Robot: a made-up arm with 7 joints.
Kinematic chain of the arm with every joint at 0, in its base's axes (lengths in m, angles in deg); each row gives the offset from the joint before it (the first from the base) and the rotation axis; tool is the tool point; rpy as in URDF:
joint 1: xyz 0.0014 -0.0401 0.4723 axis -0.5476 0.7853 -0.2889
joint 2: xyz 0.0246 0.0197 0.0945 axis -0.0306 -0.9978 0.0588
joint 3: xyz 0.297 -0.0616 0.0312 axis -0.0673 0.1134 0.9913
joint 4: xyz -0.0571 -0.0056 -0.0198 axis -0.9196 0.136 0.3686
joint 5: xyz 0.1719 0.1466 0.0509 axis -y
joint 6: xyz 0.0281 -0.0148 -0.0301 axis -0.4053 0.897 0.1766
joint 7: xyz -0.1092 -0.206 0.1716 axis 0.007 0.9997 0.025
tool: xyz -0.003 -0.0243 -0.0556 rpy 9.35 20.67 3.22
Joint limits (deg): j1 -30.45..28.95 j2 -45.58..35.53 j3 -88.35..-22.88 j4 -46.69..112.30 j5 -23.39..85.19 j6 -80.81..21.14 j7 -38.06..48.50
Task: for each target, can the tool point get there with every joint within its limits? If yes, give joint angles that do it. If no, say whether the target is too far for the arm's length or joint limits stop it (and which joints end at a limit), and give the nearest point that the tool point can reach.
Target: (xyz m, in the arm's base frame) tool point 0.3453 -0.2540 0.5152
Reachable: yes | joints -4.80 5.73 -61.53 -17.72 72.75 -47.39 -23.96
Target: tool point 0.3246 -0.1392 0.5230
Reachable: yes | joints 0.52 -25.88 -31.79 43.40 -8.19 -32.70 -25.02
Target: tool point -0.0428 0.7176 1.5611
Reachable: no: too far | nearest point 0.1735 0.0518 1.0349 | short by 0.876 m
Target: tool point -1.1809 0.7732 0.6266
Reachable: no: too far | nearest point -0.0390 -0.0941 0.6794 | short by 1.435 m
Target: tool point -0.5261 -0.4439 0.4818
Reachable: no: joint limits stop it (at a limit: joint 1, joint 2, joint 3, joint 6, joint 7) | nearest point -0.0610 -0.3452 0.3672 | short by 0.489 m
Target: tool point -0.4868 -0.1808 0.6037
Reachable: no: joint limits stop it (at a limit: joint 1, joint 2, joint 3, joint 6, joint 7) | nearest point -0.0865 -0.2130 0.6832 | short by 0.409 m
